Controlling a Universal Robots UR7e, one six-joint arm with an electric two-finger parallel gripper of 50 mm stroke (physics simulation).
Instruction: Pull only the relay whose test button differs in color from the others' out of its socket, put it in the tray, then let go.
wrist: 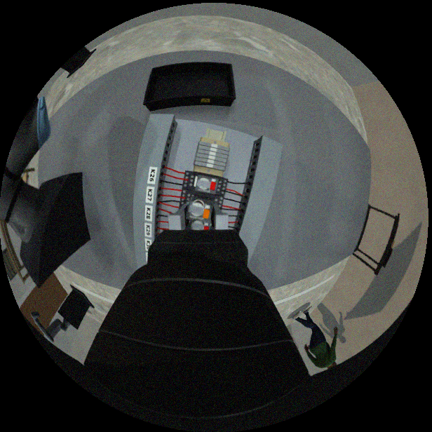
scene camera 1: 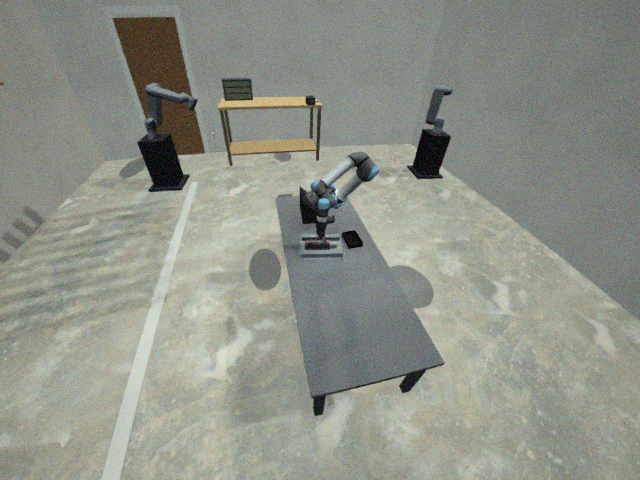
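Pixels of known places: gripper, fingertip midpoint: (scene camera 1: 322,241); arm's base, origin of the base link: (scene camera 1: 311,200).
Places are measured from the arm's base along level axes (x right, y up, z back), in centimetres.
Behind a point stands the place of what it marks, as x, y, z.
In the wrist view, the relay with the orange test button (wrist: 206,213) is between the fingertips of my gripper (wrist: 200,210) (scene camera 1: 321,237) {-2.6, -6.6, -48.3}. My gripper is shut on it and holds it upright, apparently a little above its socket; the socket below is hidden. A relay with a red button (wrist: 204,184) sits in its socket towards the tray. Another relay with a red button (wrist: 200,226) is partly hidden behind the held one. The black tray (wrist: 175,103) (scene camera 1: 352,239) {-28.1, -12.6, -41.6} stands on the table past the end of the panel.
Grey wire ducts (wrist: 159,135) (wrist: 267,165) flank the relays, with red and black wires. A terminal block (wrist: 212,155) stands between the relays and the tray. A dark upright panel (scene camera 1: 307,206) {5.8, 4.5, -16.9} (wrist: 60,225) stands on the table (scene camera 1: 361,320) {-16.0, -13.0, -113.9} near the arm.
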